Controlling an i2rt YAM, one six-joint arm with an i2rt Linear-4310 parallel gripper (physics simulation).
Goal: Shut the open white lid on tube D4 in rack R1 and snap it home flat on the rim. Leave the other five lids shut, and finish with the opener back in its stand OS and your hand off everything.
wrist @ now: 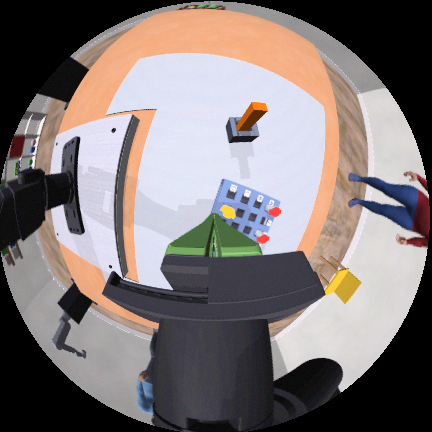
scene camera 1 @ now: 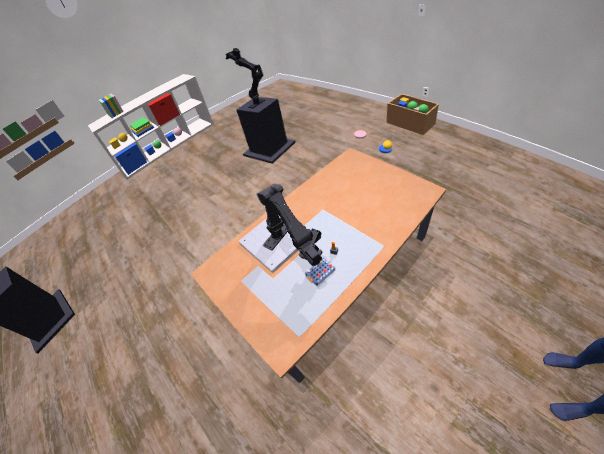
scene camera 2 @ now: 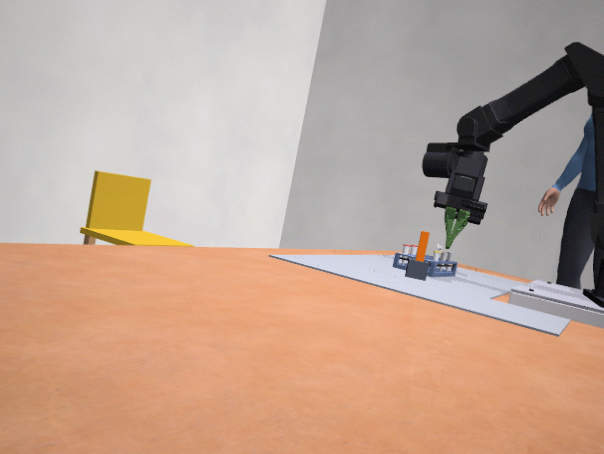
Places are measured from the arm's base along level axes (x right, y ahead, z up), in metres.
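Where they show: gripper, fingertip midpoint: (wrist: 213, 217) (scene camera 2: 447, 248); arm's base, origin of the base link: (wrist: 70, 186) (scene camera 1: 277, 235).
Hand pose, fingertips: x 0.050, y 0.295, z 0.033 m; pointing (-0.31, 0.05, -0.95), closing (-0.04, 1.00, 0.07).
Note:
Things, the pixels of their top centre, and the offset from my fingertips. Level surfaces: height alone.
- blue rack R1, middle of its top: (wrist: 243, 248) (scene camera 2: 431, 242) (scene camera 1: 318, 267) dx +0.036, dy +0.036, dz +0.004 m
- yellow lid, middle of its top: (wrist: 228, 212) dx -0.004, dy +0.017, dz -0.010 m
- small white lid, middle of its top: (scene camera 2: 440, 245) dx +0.035, dy +0.016, dz +0.001 m
- orange opener, middle of its top: (wrist: 260, 105) (scene camera 2: 424, 231) (scene camera 1: 333, 242) dx -0.113, dy +0.036, dz +0.026 m
- pale mat, its level: dz -0.059 m
- orange table, its level: dz -0.062 m
The blue rack R1 (scene camera 1: 316, 281) (scene camera 2: 442, 273) (wrist: 223, 188) holds several tubes. A yellow lid (wrist: 228, 212) and two red lids show in the wrist view, one red lid (wrist: 274, 211) above the other red lid (wrist: 263, 238). A small white lid (scene camera 2: 439, 247) stands up among the tubes in scene camera 2. My gripper (scene camera 2: 448, 247) (wrist: 213, 217) is shut and empty, its green fingertips just above the rack's tubes. It hides part of the rack in the wrist view, and lid D4 cannot be made out there. The orange opener (scene camera 1: 333, 245) (scene camera 2: 423, 246) (wrist: 252, 116) stands upright in its dark stand OS (scene camera 1: 334, 251) (scene camera 2: 416, 270) (wrist: 242, 133).
The rack and stand are on a pale mat (scene camera 1: 350, 240) (scene camera 2: 360, 275) (wrist: 185, 85) on the orange table (scene camera 1: 380, 185) (scene camera 2: 200, 340) (wrist: 225, 32). The arm's white base plate (scene camera 1: 260, 250) (wrist: 95, 200) lies beside the mat. The opener stands a short way from the rack.

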